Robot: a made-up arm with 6 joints. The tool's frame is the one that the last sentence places.
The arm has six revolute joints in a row. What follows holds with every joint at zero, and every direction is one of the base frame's.
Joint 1 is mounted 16.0 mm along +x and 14.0 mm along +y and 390.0 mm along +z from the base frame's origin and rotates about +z.
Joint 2 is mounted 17.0 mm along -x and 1.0 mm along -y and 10.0 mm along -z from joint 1 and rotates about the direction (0.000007, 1, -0.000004).
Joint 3 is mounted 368.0 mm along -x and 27.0 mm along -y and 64.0 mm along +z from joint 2 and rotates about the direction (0.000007, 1, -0.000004).
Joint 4 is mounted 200.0 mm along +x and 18.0 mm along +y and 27.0 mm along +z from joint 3 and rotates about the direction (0.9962, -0.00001, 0.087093).
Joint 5 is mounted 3.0 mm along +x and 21.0 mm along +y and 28.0 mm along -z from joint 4 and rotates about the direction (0.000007, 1, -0.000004).
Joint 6 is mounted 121.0 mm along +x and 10.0 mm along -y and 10.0 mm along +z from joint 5 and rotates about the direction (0.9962, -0.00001, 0.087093).
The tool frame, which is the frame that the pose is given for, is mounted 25.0 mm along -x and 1.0 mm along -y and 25.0 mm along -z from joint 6; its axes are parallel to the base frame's.
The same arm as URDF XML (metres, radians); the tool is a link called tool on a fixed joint. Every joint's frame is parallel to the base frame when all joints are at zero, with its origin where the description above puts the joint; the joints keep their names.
<robot name="arm">
<joint name="joint 1" type="continuous"><parent link="base_link"/><child link="link1"/><origin xyz="0.016 0.014 0.39" rpy="0 0 0"/><axis xyz="0 0 1"/></joint>
<joint name="joint 2" type="continuous"><parent link="link1"/><child link="link2"/><origin xyz="-0.017 -0.001 -0.01" rpy="0 0 0"/><axis xyz="0 1 0"/></joint>
<joint name="joint 3" type="continuous"><parent link="link2"/><child link="link3"/><origin xyz="-0.368 -0.027 0.064" rpy="0 0 0"/><axis xyz="0 1 0"/></joint>
<joint name="joint 4" type="continuous"><parent link="link3"/><child link="link4"/><origin xyz="0.2 0.018 0.027" rpy="0 0 0"/><axis xyz="0.9962 0 0.0871"/></joint>
<joint name="joint 5" type="continuous"><parent link="link4"/><child link="link5"/><origin xyz="0.003 0.021 -0.028" rpy="0 0 0"/><axis xyz="0 1 0"/></joint>
<joint name="joint 6" type="continuous"><parent link="link5"/><child link="link6"/><origin xyz="0.121 -0.01 0.01" rpy="0 0 0"/><axis xyz="0.9962 0 0.0871"/></joint>
<joint name="tool_fixed" type="fixed"><parent link="link6"/><child link="tool"/><origin xyz="-0.025 -0.001 -0.025" rpy="0 0 0"/></joint>
<link name="base_link"/>
<link name="link1"/>
<link name="link2"/>
<link name="link3"/>
<link name="link4"/>
<link name="link5"/>
<link name="link6"/>
<link name="tool"/>
</robot>

